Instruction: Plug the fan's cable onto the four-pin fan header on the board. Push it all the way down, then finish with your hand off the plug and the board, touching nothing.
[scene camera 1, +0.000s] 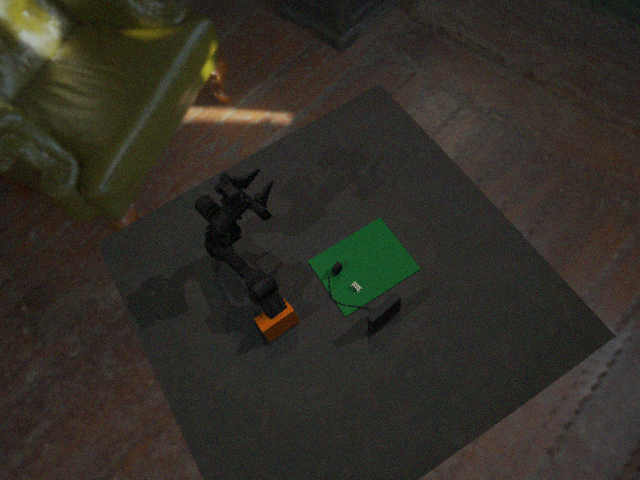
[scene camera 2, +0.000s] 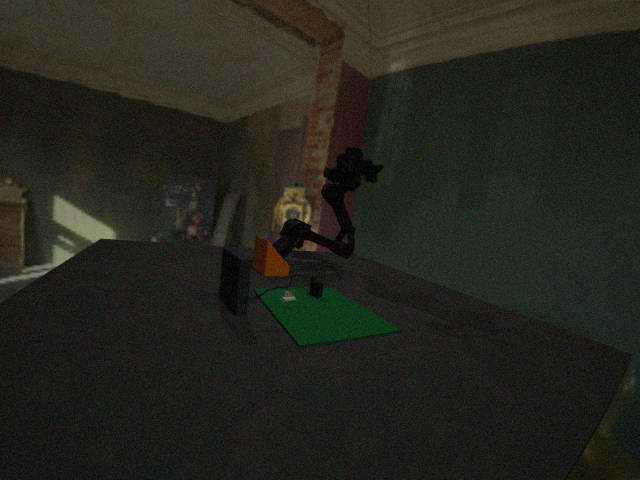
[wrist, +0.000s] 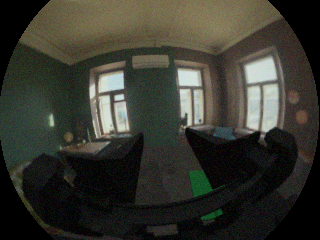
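My gripper is visible in scene camera 1 (265, 175), in the wrist view and in scene camera 2. On the gripper, (wrist: 222, 160) and (scene camera 2: 354, 163) are the same spot.
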